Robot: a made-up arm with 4 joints. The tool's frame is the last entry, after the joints.
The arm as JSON. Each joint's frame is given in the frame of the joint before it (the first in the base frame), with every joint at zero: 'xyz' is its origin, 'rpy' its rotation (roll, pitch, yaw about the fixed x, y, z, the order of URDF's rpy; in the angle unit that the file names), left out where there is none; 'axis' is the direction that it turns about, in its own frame. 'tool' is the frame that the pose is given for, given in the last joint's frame.
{
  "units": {
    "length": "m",
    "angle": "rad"
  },
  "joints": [
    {
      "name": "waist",
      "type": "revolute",
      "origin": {
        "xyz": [
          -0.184,
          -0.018,
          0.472
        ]
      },
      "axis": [
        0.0,
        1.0,
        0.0
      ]
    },
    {
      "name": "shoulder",
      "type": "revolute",
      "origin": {
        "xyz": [
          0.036,
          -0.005,
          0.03
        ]
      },
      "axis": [
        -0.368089,
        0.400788,
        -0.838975
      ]
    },
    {
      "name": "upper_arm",
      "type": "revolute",
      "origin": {
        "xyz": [
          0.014,
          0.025,
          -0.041
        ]
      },
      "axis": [
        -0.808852,
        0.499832,
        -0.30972
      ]
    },
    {
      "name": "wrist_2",
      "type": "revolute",
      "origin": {
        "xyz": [
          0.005,
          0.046,
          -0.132
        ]
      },
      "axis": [
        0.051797,
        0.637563,
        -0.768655
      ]
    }
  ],
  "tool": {
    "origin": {
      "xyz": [
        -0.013,
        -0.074,
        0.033
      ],
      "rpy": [
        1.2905,
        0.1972,
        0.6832
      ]
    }
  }
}
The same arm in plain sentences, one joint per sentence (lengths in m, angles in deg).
The arm has four revolute joints in a row. What follows holds with every joint at zero, and every direction is one of the base frame's. Joint 1 is mounted 0.184 m along -x and 0.018 m along -y and 0.472 m along +z from the base frame's origin and rotates about +y. Joint 2 is mounted 0.036 m along +x and 0.005 m along -y and 0.03 m along +z from joint 1 and rotates about the direction (-0.368089, 0.400788, -0.838975). Joint 3 is mounted 0.014 m along +x and 0.025 m along +y and 0.041 m along -z from joint 2 and rotates about the direction (-0.808887, 0.499792, -0.309695). Joint 4 is mounted 0.005 m along +x and 0.046 m along +y and 0.132 m along -z from joint 3 and rotates about the direction (0.051797, 0.637563, -0.768655). The tool frame, which is the frame that the pose is given for, is mounted 0.013 m along -x and 0.074 m along -y and 0.033 m along +z from joint 4; its axes are the base frame's turned by roll 73.94, pitch 11.3 and yaw 39.14 deg (as in URDF: about the fixed x, then y, then z).
